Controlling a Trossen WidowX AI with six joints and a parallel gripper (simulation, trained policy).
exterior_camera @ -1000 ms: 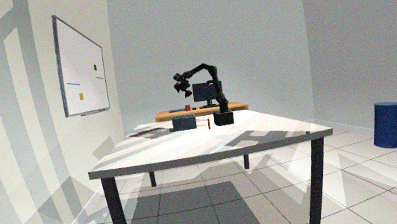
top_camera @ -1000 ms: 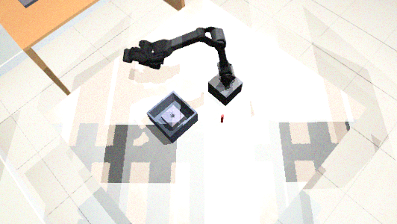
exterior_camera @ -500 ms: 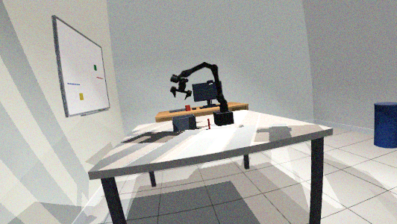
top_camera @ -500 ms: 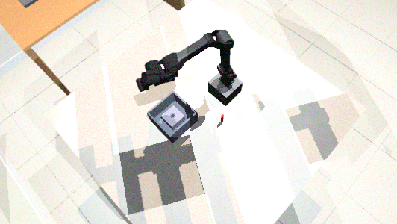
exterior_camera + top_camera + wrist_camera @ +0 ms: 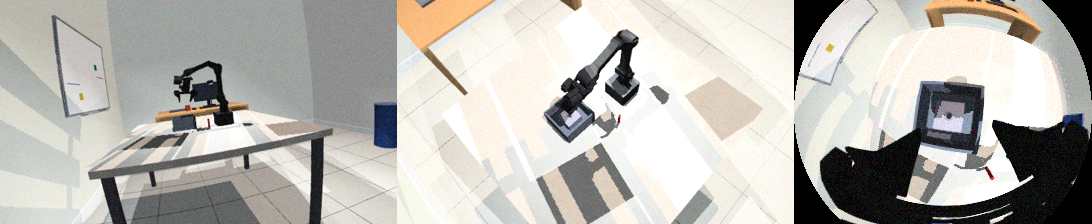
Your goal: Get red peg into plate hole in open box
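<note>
Right now my gripper tip is 180 mm past the red peg, 180 mm above it and 150 mm to the right of it. Also, from my gripper tip: pale plate: 170 mm below, 30 mm ahead, 10 mm to the right; then grey-blue box: 190 mm below, 30 mm ahead, 10 mm to the right.
</note>
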